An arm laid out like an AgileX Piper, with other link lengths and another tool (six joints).
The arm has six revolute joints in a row. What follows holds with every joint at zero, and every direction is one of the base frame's.
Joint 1 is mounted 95.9 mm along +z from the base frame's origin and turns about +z.
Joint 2 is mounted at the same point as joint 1 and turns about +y.
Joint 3 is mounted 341.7 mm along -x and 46.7 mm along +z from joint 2 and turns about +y.
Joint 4 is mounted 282.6 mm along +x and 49.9 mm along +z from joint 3 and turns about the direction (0.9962, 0, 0.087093).
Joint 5 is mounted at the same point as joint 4 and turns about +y.
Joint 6 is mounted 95.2 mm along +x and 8.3 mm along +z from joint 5 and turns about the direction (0.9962, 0, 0.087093).
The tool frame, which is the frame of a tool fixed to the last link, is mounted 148.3 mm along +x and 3 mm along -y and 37.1 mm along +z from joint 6; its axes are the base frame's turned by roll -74.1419, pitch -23.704 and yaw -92.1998 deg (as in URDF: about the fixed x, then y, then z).
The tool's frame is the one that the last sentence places.
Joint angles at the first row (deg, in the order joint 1, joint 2, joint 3, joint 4, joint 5, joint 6):
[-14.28 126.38 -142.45 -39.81 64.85 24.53]
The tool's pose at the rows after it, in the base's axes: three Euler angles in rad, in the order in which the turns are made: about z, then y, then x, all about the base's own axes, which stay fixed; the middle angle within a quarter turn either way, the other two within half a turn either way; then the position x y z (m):
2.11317 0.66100 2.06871 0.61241 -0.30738 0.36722
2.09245 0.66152 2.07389 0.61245 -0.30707 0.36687
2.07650 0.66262 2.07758 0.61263 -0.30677 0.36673
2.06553 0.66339 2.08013 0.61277 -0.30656 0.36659
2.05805 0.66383 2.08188 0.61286 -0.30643 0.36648
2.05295 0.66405 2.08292 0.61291 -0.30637 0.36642
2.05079 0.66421 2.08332 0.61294 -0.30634 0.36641
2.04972 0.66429 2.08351 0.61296 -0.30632 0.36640
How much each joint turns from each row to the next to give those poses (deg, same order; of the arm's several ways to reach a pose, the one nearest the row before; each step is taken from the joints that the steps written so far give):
[0.00 0.00 -0.01 0.03 0.16 -1.11]
[0.00 0.00 -0.02 0.04 0.10 -1.06]
[0.00 0.00 -0.03 0.05 0.05 -0.83]
[0.00 0.00 0.00 0.02 0.02 -0.56]
[0.00 0.00 0.00 0.02 0.02 -0.39]
[0.00 0.00 -0.01 0.00 0.01 -0.26]
[0.00 0.00 0.01 0.00 0.00 -0.11]
[0.00 0.00 0.00 -0.01 0.00 -0.05]

